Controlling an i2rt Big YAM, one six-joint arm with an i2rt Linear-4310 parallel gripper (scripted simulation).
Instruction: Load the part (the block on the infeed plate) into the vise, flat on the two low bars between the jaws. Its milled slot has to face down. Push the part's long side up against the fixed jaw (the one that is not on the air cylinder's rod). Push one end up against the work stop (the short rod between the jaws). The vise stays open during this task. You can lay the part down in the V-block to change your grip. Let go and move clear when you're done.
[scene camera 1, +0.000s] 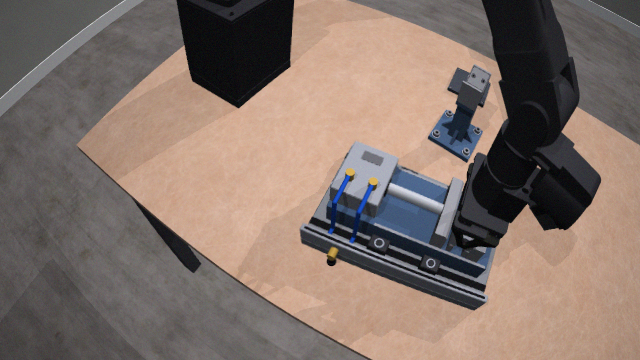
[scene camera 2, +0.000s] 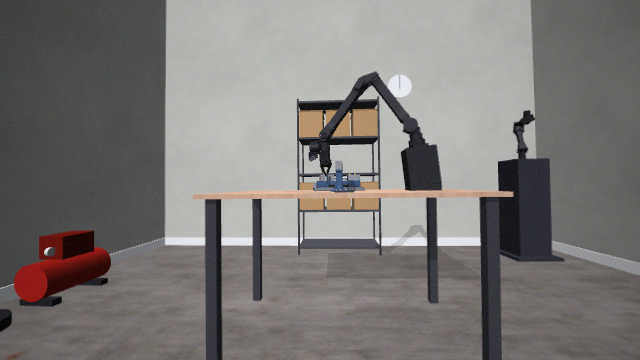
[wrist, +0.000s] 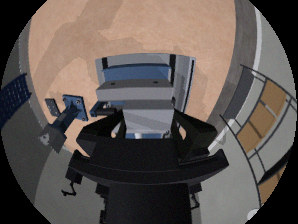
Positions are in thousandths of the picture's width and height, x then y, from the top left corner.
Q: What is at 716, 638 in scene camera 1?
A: My gripper.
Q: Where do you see my gripper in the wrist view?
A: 498, 493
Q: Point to a blue vise bed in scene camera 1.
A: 616, 593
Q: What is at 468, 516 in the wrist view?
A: A grey part.
